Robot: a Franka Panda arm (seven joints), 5 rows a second.
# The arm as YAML. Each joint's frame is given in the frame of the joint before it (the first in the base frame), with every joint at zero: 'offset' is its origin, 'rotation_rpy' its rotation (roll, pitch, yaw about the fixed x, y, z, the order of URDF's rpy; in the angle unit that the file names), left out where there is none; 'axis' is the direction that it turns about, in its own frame. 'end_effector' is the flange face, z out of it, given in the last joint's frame.
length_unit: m
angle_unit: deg
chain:
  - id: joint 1
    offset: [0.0, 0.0, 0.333]
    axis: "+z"
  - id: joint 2
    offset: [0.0, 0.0, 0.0]
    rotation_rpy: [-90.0, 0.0, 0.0]
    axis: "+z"
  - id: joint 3
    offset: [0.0, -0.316, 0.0]
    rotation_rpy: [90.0, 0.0, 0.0]
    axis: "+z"
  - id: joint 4
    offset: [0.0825, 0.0, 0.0]
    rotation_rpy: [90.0, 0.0, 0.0]
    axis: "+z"
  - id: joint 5
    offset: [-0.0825, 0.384, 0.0]
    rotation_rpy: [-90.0, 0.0, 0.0]
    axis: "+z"
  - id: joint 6
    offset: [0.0, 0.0, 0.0]
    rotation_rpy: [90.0, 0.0, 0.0]
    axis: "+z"
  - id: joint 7
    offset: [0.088, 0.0, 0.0]
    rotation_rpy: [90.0, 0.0, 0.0]
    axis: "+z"
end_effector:
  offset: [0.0, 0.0, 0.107]
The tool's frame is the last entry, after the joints.
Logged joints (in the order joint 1, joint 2, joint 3, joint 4, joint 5, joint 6, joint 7), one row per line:
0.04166 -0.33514 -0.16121 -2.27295 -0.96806 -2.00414 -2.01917
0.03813 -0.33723 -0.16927 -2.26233 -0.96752 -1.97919 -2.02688
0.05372 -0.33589 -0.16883 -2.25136 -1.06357 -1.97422 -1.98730
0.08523 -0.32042 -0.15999 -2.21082 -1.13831 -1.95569 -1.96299
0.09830 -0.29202 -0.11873 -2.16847 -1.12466 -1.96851 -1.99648
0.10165 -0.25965 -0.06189 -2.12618 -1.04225 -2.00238 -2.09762
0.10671 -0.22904 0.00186 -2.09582 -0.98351 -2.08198 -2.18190
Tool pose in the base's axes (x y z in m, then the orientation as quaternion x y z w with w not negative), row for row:
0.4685 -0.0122 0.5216 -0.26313 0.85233 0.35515 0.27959
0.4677 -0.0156 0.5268 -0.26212 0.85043 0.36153 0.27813
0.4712 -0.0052 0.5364 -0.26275 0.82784 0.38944 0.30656
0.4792 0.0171 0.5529 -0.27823 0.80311 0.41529 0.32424
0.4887 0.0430 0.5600 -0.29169 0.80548 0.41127 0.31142
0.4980 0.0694 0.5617 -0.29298 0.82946 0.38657 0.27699
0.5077 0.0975 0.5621 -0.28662 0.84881 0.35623 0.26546
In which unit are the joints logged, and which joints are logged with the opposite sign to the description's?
The joints are logged in radians. Opposite sign: joint 5, joint 6, joint 7.
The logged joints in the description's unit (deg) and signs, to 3 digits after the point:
2.387 -19.202 -9.237 -130.230 55.466 114.829 115.690
2.185 -19.322 -9.698 -129.622 55.435 113.399 116.132
3.078 -19.245 -9.673 -128.993 60.938 113.114 113.864
4.883 -18.359 -9.167 -126.671 65.220 112.053 112.471
5.632 -16.732 -6.803 -124.244 64.438 112.787 114.390
5.824 -14.877 -3.546 -121.821 59.717 114.728 120.185
6.114 -13.123 0.107 -120.082 56.351 119.289 125.014

